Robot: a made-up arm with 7 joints. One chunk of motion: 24 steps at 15 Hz.
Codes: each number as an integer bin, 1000 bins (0 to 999) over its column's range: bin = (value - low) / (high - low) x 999, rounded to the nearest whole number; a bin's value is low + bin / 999 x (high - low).
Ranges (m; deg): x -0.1..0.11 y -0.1..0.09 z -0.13..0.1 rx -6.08..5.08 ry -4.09..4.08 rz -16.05..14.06
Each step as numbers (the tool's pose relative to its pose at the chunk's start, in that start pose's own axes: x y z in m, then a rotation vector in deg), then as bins.
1 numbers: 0.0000 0.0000 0.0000 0.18 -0.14 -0.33
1 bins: 476 526 565 560 483 522
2 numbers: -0.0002 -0.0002 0.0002 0.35 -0.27 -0.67
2 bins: 475 525 566 576 467 510
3 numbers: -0.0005 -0.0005 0.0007 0.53 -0.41 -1.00
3 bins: 473 523 568 592 450 499
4 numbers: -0.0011 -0.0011 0.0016 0.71 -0.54 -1.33
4 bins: 470 520 572 608 434 488
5 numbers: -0.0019 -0.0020 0.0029 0.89 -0.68 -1.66
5 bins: 467 515 577 624 417 477
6 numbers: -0.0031 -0.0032 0.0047 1.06 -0.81 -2.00
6 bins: 461 509 585 639 401 466
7 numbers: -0.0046 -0.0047 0.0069 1.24 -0.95 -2.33
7 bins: 454 501 595 655 384 455
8 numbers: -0.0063 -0.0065 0.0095 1.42 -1.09 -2.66
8 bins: 446 492 606 671 367 444
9 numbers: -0.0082 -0.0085 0.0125 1.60 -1.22 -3.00
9 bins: 437 481 619 687 351 433
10 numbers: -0.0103 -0.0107 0.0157 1.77 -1.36 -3.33
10 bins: 427 470 633 703 334 422
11 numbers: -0.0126 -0.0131 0.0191 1.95 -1.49 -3.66
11 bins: 416 457 648 719 318 411
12 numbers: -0.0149 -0.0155 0.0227 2.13 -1.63 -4.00
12 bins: 405 444 663 735 301 400
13 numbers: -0.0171 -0.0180 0.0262 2.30 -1.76 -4.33
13 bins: 394 431 678 750 285 389
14 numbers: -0.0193 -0.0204 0.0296 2.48 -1.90 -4.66
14 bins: 384 419 693 766 268 378
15 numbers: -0.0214 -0.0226 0.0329 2.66 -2.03 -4.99
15 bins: 374 407 708 782 252 367
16 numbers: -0.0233 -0.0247 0.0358 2.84 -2.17 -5.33
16 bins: 365 396 720 798 235 356
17 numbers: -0.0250 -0.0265 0.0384 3.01 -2.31 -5.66
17 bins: 357 386 731 814 218 345
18 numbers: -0.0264 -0.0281 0.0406 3.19 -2.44 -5.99
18 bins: 350 378 741 830 202 334
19 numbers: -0.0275 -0.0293 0.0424 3.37 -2.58 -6.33
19 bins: 345 372 749 846 185 322
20 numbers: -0.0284 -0.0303 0.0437 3.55 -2.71 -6.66
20 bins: 341 366 754 862 169 312
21 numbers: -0.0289 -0.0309 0.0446 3.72 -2.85 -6.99
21 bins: 338 363 758 877 152 301
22 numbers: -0.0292 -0.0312 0.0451 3.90 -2.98 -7.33
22 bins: 337 362 761 893 136 289
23 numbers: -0.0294 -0.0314 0.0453 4.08 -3.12 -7.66
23 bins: 336 361 761 909 119 278
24 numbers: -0.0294 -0.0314 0.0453 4.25 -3.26 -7.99
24 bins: 336 361 761 925 101 267
